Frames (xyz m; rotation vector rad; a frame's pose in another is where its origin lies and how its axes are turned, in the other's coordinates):
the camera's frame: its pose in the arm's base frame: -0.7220 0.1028 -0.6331 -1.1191 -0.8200 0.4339
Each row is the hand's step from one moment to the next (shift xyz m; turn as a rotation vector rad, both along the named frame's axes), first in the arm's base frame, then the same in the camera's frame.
Working: the arm's base frame: its pose in the camera's frame: 0.6186 -0.5562 -0.4905 1.1191 0.8200 -0.4339

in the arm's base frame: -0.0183 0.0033 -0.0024 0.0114 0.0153 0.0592
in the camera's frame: -0.0103 0.0019 0.0155 0.0389 -0.0470 0.0123
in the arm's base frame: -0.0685 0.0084 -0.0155 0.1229 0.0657 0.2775
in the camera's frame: -0.0437 0.0115 0.0544 0.2225 -0.2166 0.0009
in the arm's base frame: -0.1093 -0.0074 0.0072 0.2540 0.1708 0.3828
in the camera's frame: -0.0724 -0.0190 0.0803 0.4155 -0.2595 -0.0138
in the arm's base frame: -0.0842 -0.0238 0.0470 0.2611 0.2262 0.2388
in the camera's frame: -0.0533 -0.0597 0.0588 0.4063 -0.1054 -0.0132
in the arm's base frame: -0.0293 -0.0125 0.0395 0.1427 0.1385 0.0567
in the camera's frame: -0.0131 -0.0436 0.0224 0.2058 0.0158 -0.0125
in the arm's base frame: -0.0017 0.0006 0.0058 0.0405 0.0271 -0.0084
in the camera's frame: 0.0014 -0.0052 0.0028 0.0414 0.0220 -0.0159
